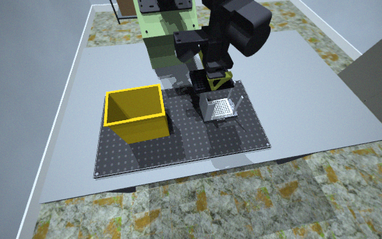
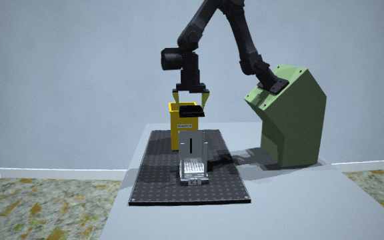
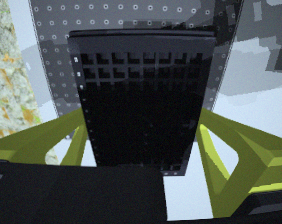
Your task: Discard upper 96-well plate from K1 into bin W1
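The yellow plastics bin W1 lies 25 cm to the right of my hand and 14 cm below it. From my hand the other things lie so: black 96-well plate right at my hand; white 96-well plate 20 cm below, 6 cm to the left.
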